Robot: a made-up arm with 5 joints.
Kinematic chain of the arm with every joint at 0, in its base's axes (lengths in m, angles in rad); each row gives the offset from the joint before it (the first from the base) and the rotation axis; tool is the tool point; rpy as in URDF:
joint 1: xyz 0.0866 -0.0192 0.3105 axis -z
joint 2: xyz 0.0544 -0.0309 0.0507 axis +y
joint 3: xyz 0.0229 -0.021 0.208 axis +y
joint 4: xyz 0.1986 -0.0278 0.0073 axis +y
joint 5: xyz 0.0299 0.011 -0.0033 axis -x
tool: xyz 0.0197 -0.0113 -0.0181 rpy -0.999 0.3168 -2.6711
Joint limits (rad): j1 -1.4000..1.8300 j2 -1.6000..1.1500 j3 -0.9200..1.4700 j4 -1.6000..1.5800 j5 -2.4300..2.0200
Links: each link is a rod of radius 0.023 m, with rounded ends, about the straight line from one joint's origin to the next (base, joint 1, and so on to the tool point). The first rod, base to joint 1, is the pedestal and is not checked.
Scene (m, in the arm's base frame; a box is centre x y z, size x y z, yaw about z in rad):
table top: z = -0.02
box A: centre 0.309 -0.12 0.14 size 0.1 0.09 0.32 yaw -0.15
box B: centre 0.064 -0.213 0 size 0.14 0.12 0.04 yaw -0.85
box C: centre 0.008 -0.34 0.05 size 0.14 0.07 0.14 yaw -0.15
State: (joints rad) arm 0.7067 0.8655 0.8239 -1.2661 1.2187
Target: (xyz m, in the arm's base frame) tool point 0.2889 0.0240 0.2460
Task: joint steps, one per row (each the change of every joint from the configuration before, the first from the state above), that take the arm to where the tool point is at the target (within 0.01 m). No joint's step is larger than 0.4 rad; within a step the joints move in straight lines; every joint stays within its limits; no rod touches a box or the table.
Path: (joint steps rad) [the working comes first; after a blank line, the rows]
Joints at the target: -0.6577 0.9686 1.0920 -1.2328 1.2424
Straight joint move there: touches box A.

1: -0.0313 -0.3834 0.1077 -0.0557 0.1335
2: -0.0313 -0.3834 0.1077 -0.0556 0.1336
3: -0.0312 -0.3834 0.1077 -0.0557 0.1335
4: -0.0313 -0.3834 0.1076 -0.0556 0.1336
5: -0.0313 -0.3834 0.1077 -0.0557 0.1335
6: -0.0313 -0.3834 0.1077 -0.0556 0.1336
7: -0.1681 0.3433 -0.0540 0.0525 -0.1111
8: -0.1681 0.3434 -0.0540 0.0524 -0.1111
9: -0.1681 0.3433 -0.0540 0.0525 -0.1110
10: -0.1681 0.3434 -0.0540 0.0524 -0.1111
11: -0.1681 0.3433 -0.0540 0.0525 -0.1111
12: -0.1681 0.3434 -0.0540 0.0524 -0.1111
13: -0.1681 0.3434 -0.0540 0.0525 -0.1111

